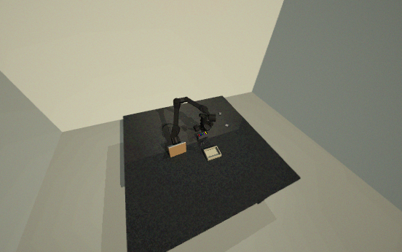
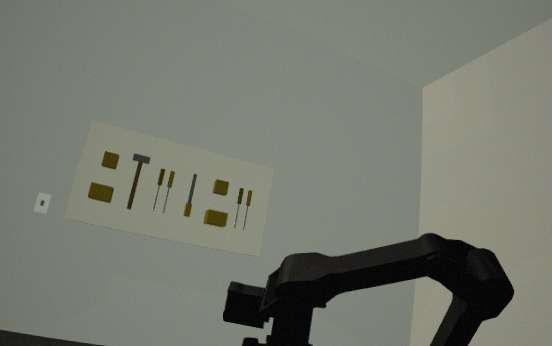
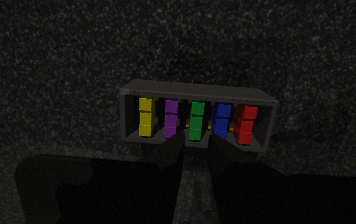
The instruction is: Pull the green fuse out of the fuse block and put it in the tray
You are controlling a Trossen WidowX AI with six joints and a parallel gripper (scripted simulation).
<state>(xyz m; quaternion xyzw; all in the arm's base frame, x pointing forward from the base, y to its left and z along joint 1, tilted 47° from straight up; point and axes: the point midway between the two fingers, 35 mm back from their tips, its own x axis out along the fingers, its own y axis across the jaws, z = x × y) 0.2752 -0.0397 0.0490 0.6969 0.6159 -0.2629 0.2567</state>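
My gripper tip is 4 cm above the green fuse. From my gripper tip the other things lie so: purple fuse 4 cm below, 2 cm ahead; then yellow fuse 4 cm below, 4 cm ahead; then blue fuse 4 cm below, 2 cm behind.
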